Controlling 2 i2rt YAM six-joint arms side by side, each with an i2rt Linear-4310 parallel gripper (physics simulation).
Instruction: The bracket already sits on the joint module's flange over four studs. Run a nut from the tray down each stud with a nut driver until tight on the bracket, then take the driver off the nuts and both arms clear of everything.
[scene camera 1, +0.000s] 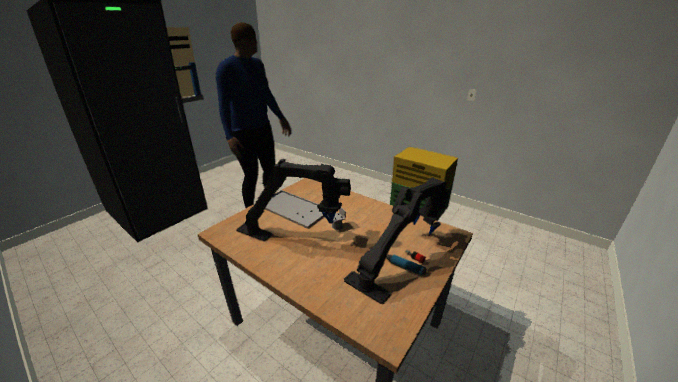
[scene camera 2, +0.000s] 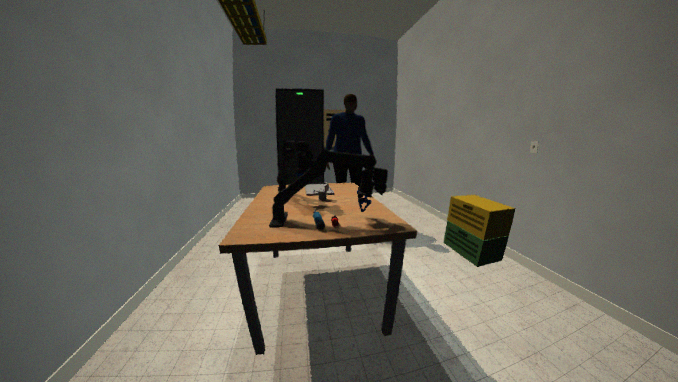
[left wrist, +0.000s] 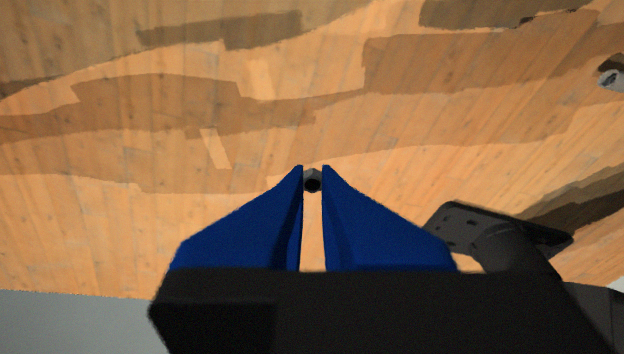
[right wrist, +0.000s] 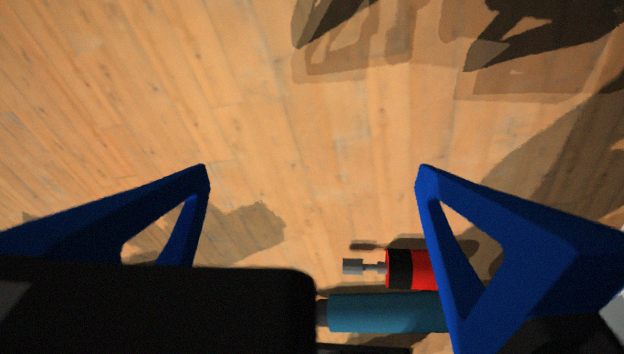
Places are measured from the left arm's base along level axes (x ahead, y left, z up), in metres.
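Pixels of known places: left gripper, fingertip midpoint: (scene camera 1: 330, 222) (left wrist: 312, 176); right gripper, fingertip midpoint: (scene camera 1: 421, 229) (scene camera 2: 361, 207) (right wrist: 312, 175); left arm's base at its link origin: (scene camera 1: 254, 232); right arm's base at its link origin: (scene camera 1: 366, 287) (scene camera 2: 279, 219) (left wrist: 492, 235) (right wrist: 346, 351).
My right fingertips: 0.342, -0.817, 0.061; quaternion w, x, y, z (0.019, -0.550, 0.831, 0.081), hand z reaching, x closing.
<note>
For each thing: its top centre in the pictures, then the offset to it from my right fingertips, as dx, dy, dz. "pt": a spot on its surface instead. Level surfaces: height alone.
- small grey nut at its top centre: (left wrist: 313, 185) -0.244, +0.396, +0.078
- joint module at its top centre: (scene camera 1: 337, 215) -0.091, +0.441, +0.013
- grey tray at its top centre: (scene camera 1: 293, 206) (scene camera 2: 317, 187) -0.039, +0.768, -0.045
- red-and-black nut driver at its top centre: (right wrist: 398, 286) (scene camera 1: 415, 252) (scene camera 2: 334, 216) -0.158, -0.008, -0.027
- teal cylinder at a spot on its surface: (right wrist: 385, 313) pt -0.221, +0.018, -0.032
- wooden table at its surface level: dz -0.061
My left gripper (scene camera 1: 331, 220) (left wrist: 312, 176) is shut on a small grey nut (left wrist: 312, 181), hole facing the wrist camera, above the table. In scene camera 1 it overlaps the joint module (scene camera 1: 338, 225) with the pale bracket (scene camera 1: 341, 215) on top; the gap cannot be judged. The module (scene camera 2: 322, 196) also shows in scene camera 2. Studs are too small to tell. The grey tray (scene camera 1: 286, 204) bears small dark spots, likely nuts. My right gripper (scene camera 1: 424, 226) (scene camera 2: 363, 209) (right wrist: 312, 175) is open and empty above the table. The red-and-black nut driver (scene camera 1: 418, 257) (scene camera 2: 335, 220) (right wrist: 399, 269) lies on its side, grey socket (right wrist: 352, 266) out.
A teal cylinder (scene camera 1: 407, 264) (scene camera 2: 318, 220) (right wrist: 385, 313) lies beside the driver on the wooden table (scene camera 1: 300, 280). The right arm's base (scene camera 1: 367, 286) (left wrist: 467, 225) stands nearby. A person (scene camera 1: 245, 95) stands behind the table. Yellow and green crates (scene camera 1: 425, 158) stand on the floor beyond it.
</note>
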